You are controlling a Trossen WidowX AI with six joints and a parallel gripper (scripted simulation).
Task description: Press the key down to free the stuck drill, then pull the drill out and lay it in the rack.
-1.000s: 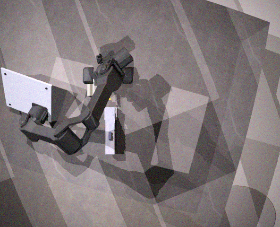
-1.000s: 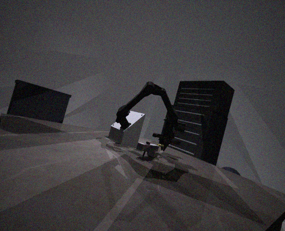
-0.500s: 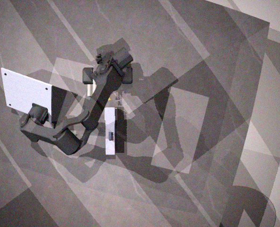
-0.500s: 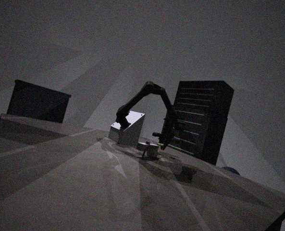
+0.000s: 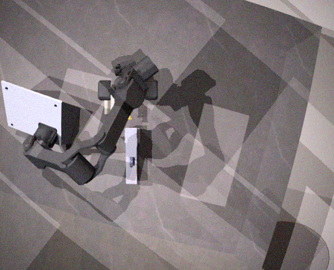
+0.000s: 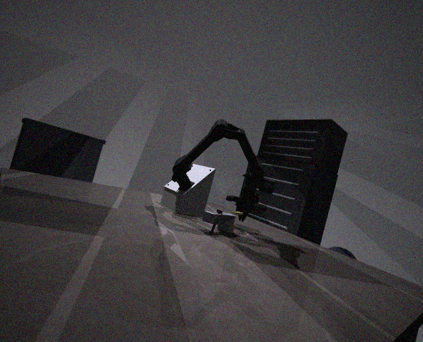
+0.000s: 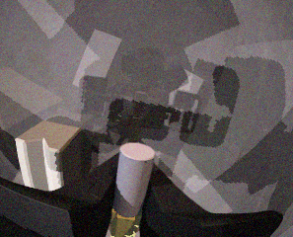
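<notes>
Now: the drill 40 mm to the right of my gripper tip, 40 mm above it and 10 mm ahead of it. From my gripper tip the other things lie so: blue-grey key: 210 mm to the right, 80 mm ahead, 10 mm above; then beige rack: 60 mm to the right, 50 mm behind, 20 mm below.
</notes>
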